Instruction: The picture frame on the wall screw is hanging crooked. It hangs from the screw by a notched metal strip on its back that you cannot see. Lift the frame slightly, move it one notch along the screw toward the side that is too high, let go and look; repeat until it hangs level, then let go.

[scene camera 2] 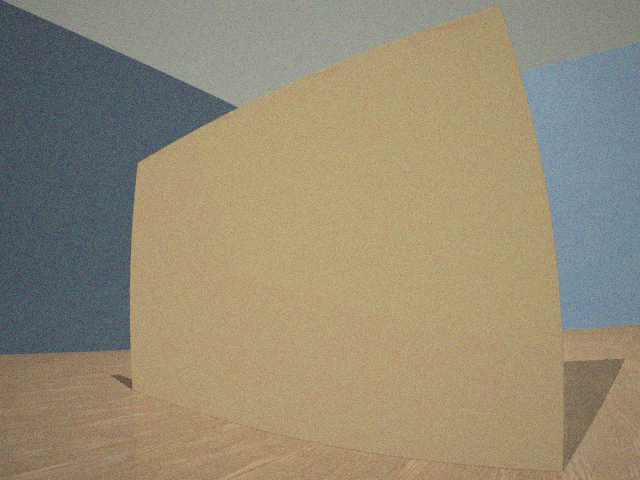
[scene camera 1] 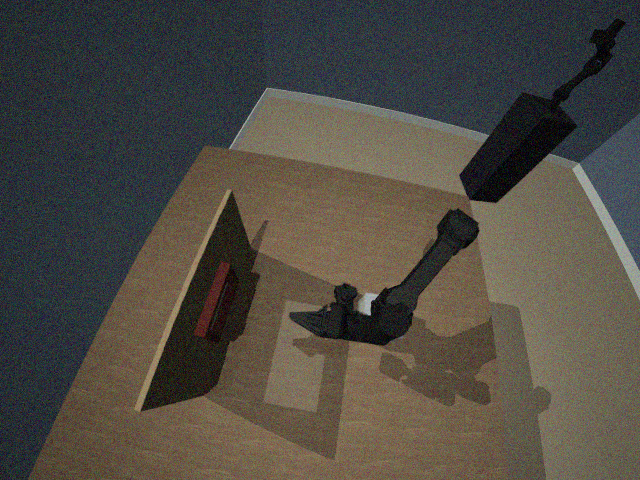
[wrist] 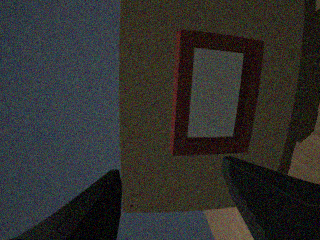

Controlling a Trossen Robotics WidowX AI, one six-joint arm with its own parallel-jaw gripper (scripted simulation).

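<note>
My gripper and a wall panel are visible to me. The wrist view also shows my gripper.
</note>
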